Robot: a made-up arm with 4 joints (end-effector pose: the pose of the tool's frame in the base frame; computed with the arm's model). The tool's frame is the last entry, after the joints. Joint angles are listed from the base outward.
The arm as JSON. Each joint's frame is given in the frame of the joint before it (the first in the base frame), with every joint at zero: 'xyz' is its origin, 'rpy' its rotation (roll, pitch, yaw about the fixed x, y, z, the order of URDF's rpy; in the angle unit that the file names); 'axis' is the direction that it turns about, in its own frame. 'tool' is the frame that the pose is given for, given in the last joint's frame.
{
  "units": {
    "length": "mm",
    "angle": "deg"
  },
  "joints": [
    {
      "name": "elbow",
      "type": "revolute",
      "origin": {
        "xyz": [
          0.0,
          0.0,
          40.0
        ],
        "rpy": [
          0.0,
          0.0,
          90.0
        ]
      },
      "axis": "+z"
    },
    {
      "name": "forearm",
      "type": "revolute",
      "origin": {
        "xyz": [
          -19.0,
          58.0,
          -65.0
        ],
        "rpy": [
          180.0,
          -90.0,
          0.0
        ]
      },
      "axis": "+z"
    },
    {
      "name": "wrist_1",
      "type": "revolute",
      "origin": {
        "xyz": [
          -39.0,
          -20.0,
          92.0
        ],
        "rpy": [
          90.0,
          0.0,
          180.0
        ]
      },
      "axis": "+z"
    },
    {
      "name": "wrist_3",
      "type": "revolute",
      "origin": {
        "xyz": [
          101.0,
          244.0,
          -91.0
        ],
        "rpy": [
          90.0,
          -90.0,
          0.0
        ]
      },
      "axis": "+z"
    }
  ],
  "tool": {
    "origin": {
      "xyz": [
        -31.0,
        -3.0,
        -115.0
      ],
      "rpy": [
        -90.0,
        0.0,
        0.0
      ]
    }
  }
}
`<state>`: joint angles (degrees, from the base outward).
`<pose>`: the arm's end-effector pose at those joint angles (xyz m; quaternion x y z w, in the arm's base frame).
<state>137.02 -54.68 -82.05 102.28</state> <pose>-0.1564 0.1549 -0.3464 -0.4678 0.8296 -0.2372 0.1913</pose>
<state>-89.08 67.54 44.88 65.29</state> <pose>0.4195 -0.0016 0.1336 0.1216 -0.0942 -0.8975 0.4133</pose>
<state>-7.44 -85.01 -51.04 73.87</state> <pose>0.3539 0.1518 -0.1762 -0.4854 -0.8575 -0.0525 0.1623</pose>
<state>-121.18 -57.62 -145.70 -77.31</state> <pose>-0.2419 0.1098 -0.2246 0.1359 -0.3438 0.6865 0.6262</pose>
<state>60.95 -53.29 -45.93 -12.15</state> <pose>-0.1483 0.2534 -0.3568 -0.1188 -0.4453 0.2554 0.8499</pose>
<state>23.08 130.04 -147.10 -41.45</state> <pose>0.0185 -0.2892 0.1851 0.7291 -0.1394 -0.6604 0.1134</pose>
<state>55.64 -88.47 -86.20 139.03</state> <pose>0.2127 0.2721 -0.1214 0.2345 0.8794 -0.1208 0.3963</pose>
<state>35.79 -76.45 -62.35 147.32</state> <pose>0.1804 0.2996 -0.2021 0.1574 0.8851 -0.1876 0.3957</pose>
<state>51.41 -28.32 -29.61 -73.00</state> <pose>-0.2942 0.1916 -0.3291 -0.3053 0.2609 0.2098 0.8915</pose>
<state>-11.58 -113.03 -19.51 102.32</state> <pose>0.3102 0.3118 -0.0080 0.2626 0.9172 -0.0145 0.2993</pose>
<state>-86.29 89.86 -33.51 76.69</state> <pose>0.2727 0.4240 0.0894 0.0505 0.1032 -0.4416 0.8898</pose>
